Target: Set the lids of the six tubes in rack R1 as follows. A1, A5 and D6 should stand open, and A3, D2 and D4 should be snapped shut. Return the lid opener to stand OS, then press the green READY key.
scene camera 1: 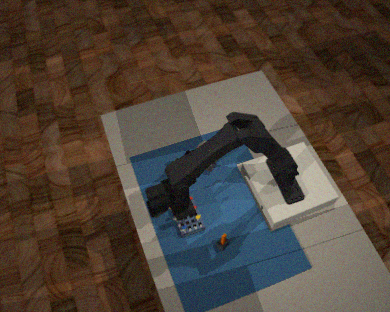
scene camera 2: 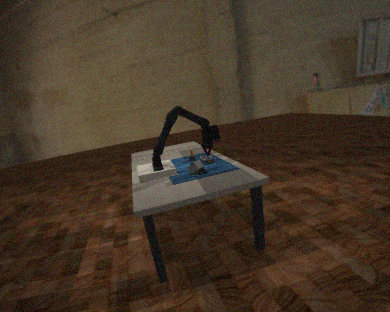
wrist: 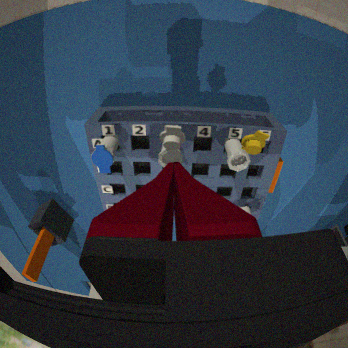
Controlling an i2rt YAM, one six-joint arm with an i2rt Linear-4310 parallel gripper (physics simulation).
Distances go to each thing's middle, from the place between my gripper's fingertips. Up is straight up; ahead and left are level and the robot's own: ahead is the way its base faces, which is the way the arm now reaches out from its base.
The orange-handled tool (wrist: 34, 262) lies 10 cm behind my hand and 13 cm to the left of it.
